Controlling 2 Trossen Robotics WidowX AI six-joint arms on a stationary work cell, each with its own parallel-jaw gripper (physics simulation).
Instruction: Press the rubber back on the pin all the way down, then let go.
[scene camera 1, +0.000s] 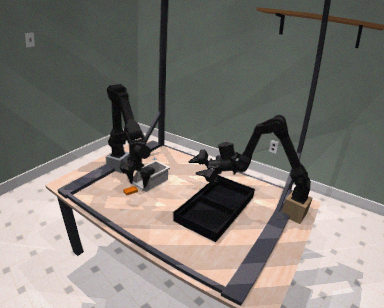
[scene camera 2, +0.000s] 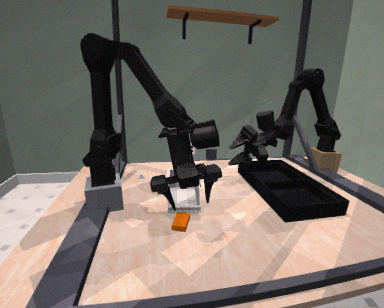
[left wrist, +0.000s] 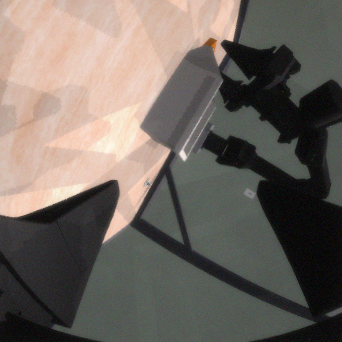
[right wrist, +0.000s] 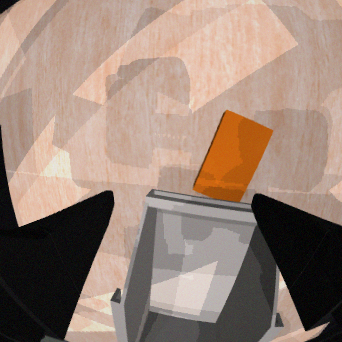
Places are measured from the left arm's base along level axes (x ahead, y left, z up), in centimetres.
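Pixels of known places: left gripper, fingertip midpoint: (scene camera 1: 192, 167) (scene camera 2: 229, 156) (left wrist: 189, 187); right gripper, fingertip midpoint: (scene camera 1: 138, 185) (scene camera 2: 191, 206) (left wrist: 215, 56) (right wrist: 184, 199); left arm's base at its link origin: (scene camera 1: 299, 198) (scene camera 2: 325, 150); right arm's base at its link origin: (scene camera 1: 117, 154) (scene camera 2: 103, 181) (left wrist: 205, 138).
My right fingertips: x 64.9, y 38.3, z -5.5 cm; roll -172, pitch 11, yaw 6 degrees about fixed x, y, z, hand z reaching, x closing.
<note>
For each thing: its top centre in the pictures, then the offset to it from my right fingertips. "pt": a spot on its surface instead.
- small pale-blue item at its top centre: (left wrist: 149, 184) (scene camera 1: 154, 157) dz -2.6, dx +19.2, dy -28.4 cm
- orange block at its top centre: (right wrist: 232, 160) (left wrist: 208, 53) (scene camera 2: 181, 219) (scene camera 1: 130, 189) dz -2.3, dx +2.8, dy +2.6 cm
- open grey bin at a spot on its surface: (right wrist: 137, 270) pt dz +1.3, dx -2.2, dy -5.5 cm
- black divided tray at its top centre: (scene camera 2: 284, 177) (scene camera 1: 217, 199) dz +1.2, dx -34.6, dy -16.9 cm
A small pale-blue item (scene camera 1: 155, 158) (scene camera 2: 141, 176) (left wrist: 147, 184), possibly the pin, sits on the table behind the grey bin; it is too small to tell its parts or any rubber back. An orange block (scene camera 1: 130, 190) (scene camera 2: 181, 222) (left wrist: 212, 44) (right wrist: 233, 156) lies flat on the table at the bin's front end. My right gripper (scene camera 1: 138, 185) (scene camera 2: 191, 205) (right wrist: 184, 199) is open and empty, fingers pointing down above the bin's front end, beside the block. My left gripper (scene camera 1: 194, 167) (scene camera 2: 230, 155) (left wrist: 189, 187) is open and empty, raised near the black tray's back end.
The open grey bin (scene camera 1: 159, 176) (scene camera 2: 184, 209) (left wrist: 182, 100) (right wrist: 137, 270) stands under my right gripper. A black divided tray (scene camera 1: 195, 227) (scene camera 2: 315, 211) lies to the right on the table. Dark frame rails run along the table edges, with posts behind.
</note>
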